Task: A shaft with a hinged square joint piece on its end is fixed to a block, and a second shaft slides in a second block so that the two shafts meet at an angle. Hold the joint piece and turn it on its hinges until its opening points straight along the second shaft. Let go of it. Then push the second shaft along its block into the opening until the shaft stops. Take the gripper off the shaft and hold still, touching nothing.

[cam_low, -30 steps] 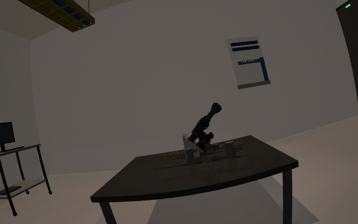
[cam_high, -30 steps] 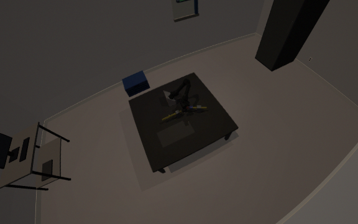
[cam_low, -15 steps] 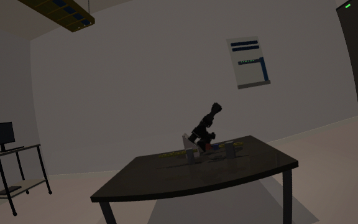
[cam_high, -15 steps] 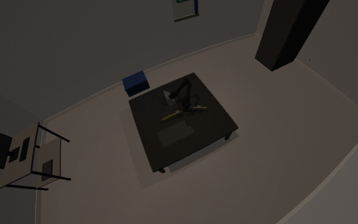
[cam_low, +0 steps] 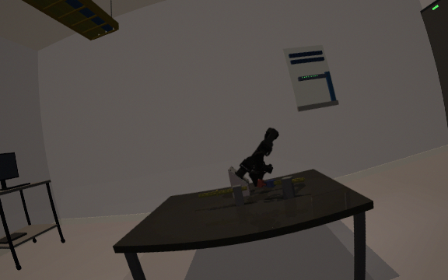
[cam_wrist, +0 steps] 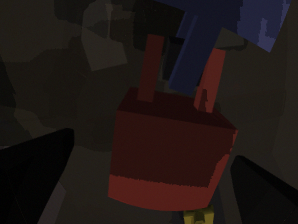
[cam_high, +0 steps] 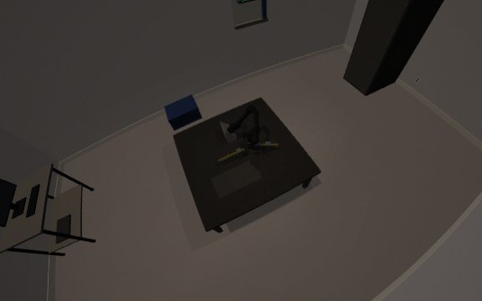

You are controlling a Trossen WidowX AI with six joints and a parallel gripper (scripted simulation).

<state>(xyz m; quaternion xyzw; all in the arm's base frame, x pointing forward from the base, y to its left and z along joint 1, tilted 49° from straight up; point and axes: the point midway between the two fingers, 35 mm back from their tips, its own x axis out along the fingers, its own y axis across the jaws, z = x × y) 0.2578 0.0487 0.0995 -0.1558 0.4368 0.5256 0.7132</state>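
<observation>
My gripper tip is now 1 cm short of the red square joint piece, 2 cm to the right of it and 1 cm below it.
</observation>
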